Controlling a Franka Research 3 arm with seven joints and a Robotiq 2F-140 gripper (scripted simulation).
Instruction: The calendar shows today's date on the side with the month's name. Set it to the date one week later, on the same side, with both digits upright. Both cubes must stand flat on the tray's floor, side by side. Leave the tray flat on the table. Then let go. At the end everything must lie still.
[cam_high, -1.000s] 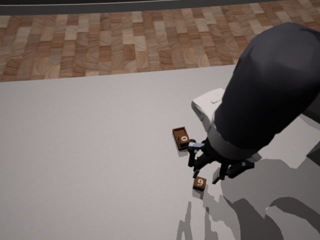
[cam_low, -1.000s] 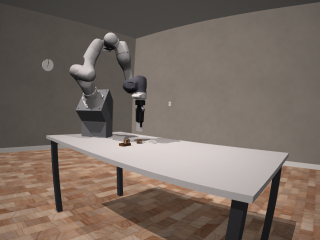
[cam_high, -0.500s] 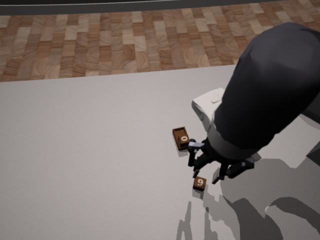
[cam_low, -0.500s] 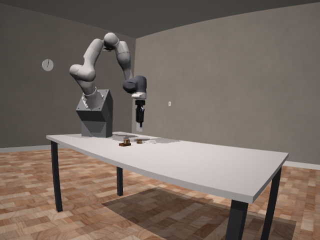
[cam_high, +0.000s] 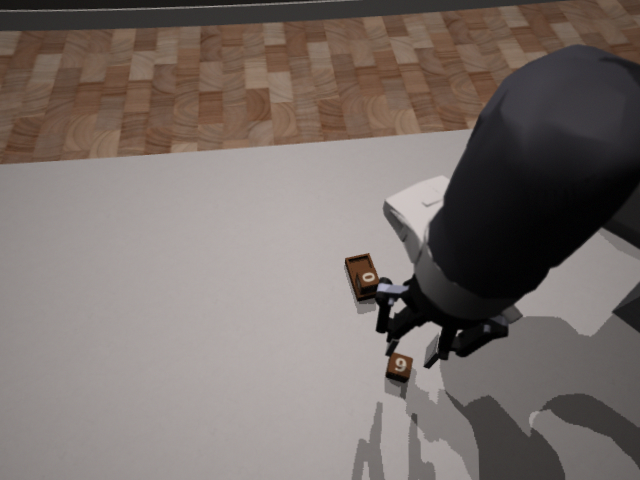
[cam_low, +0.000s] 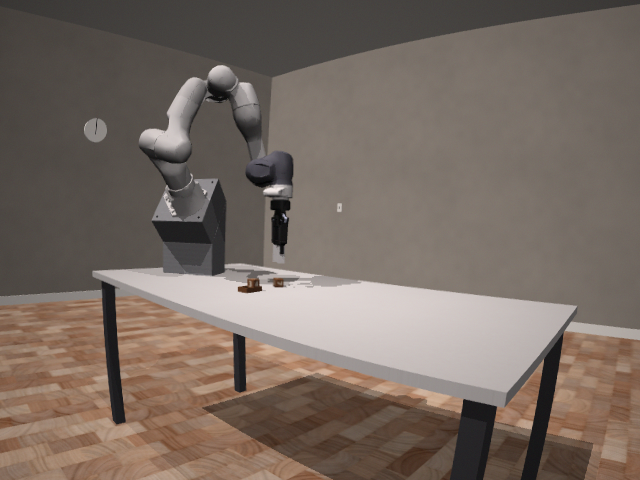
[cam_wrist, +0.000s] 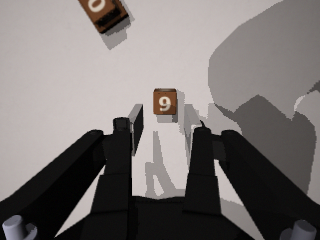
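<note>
The cube lies 11 cm below my hand.
</note>
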